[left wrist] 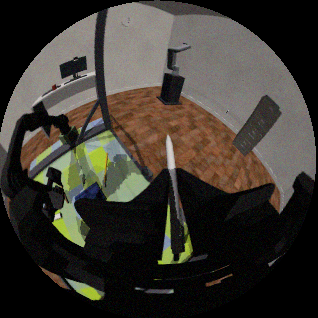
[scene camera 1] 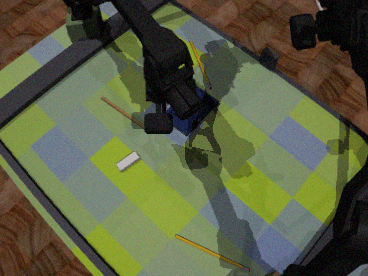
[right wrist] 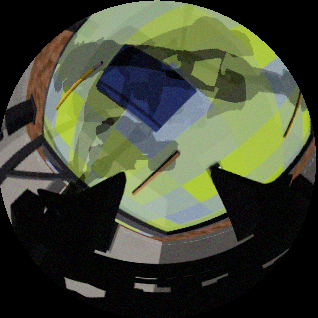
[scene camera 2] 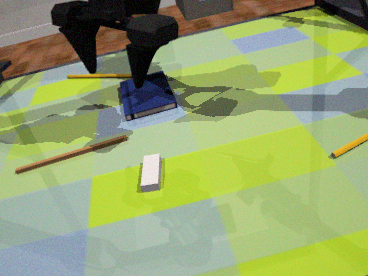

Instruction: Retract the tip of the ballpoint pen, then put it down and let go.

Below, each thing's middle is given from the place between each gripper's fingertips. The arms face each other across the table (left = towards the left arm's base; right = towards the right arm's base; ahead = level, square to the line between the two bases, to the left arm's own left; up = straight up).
Now: the ballpoint pen [left wrist: 176, 218] 340 mm behind my right hand, 150 mm to the left of it and 260 mm above it.
I see the ballpoint pen 1 cm to the left of my left hand and 1 cm ahead of it.
